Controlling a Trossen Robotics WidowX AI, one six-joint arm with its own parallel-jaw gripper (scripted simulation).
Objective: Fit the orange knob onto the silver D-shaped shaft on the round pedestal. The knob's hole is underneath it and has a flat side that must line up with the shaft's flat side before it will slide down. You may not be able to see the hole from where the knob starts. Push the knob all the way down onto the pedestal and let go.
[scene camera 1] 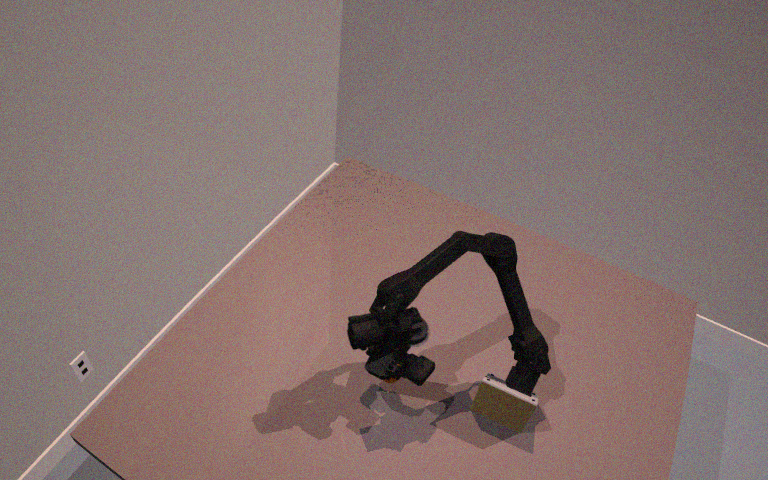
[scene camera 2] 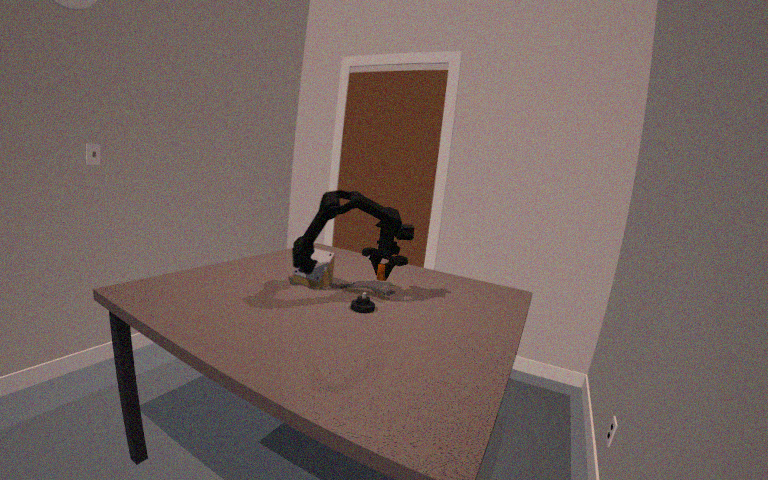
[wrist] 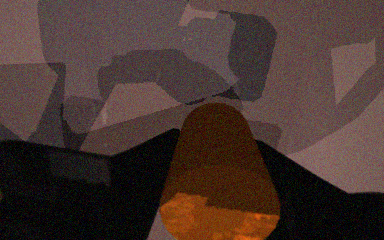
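My gripper: visible in the wrist view, scene camera 1, scene camera 2 (381, 277). On the gripper, same spot: (wrist: 53, 186) and (scene camera 1: 403, 372).
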